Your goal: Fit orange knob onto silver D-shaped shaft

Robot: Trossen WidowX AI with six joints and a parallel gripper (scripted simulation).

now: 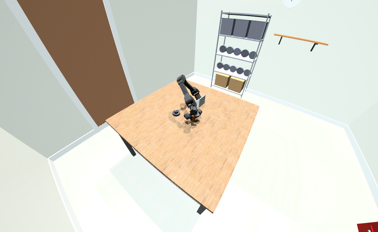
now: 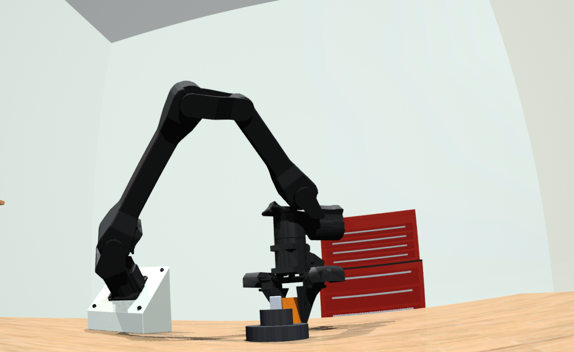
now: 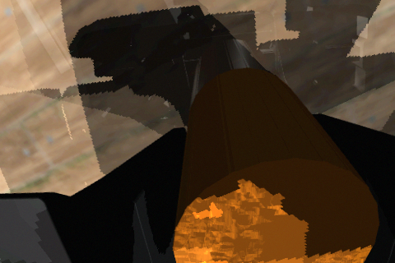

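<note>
The orange knob is 30 mm above my gripper tip. From my gripper tip the other things lie so: dark round pedestal: 200 mm to the right, 20 mm ahead, 20 mm above.
</note>
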